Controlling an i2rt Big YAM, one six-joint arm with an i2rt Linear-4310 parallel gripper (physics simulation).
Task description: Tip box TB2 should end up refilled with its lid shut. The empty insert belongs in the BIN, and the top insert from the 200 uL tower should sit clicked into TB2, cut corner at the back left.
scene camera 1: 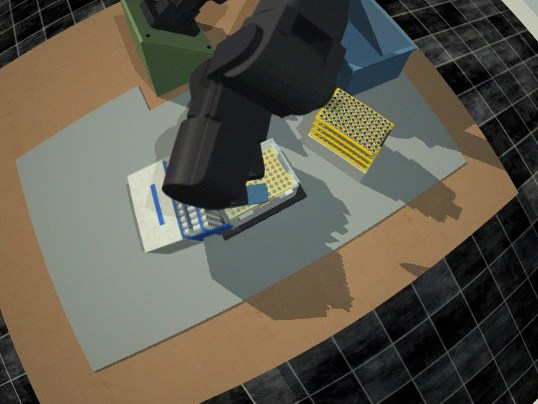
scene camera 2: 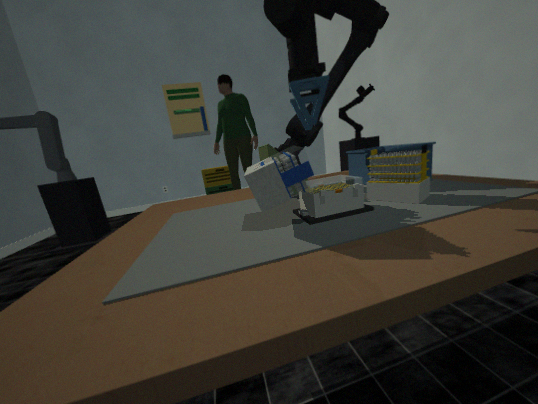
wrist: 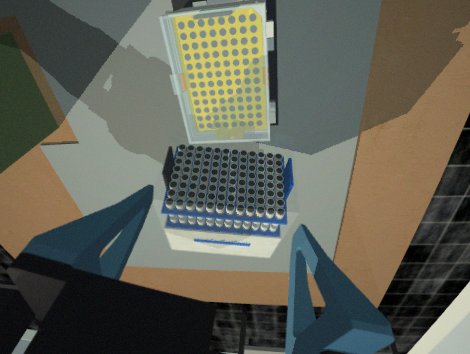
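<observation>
Tip box TB2 is a pale box with a clear lid over a yellow insert with empty-looking holes. It sits on a black holder. The yellow tower, a stack of filled inserts on a white base, stands to its right in both scene views. The blue bin is behind that tower. My gripper is open and empty, above the tilted blue tower and TB2. In scene camera 1 the arm hides most of it.
The blue tower is tilted, its top leaning toward TB2; contact is unclear. A green mount stands at the back left. The grey mat lies on the wooden table.
</observation>
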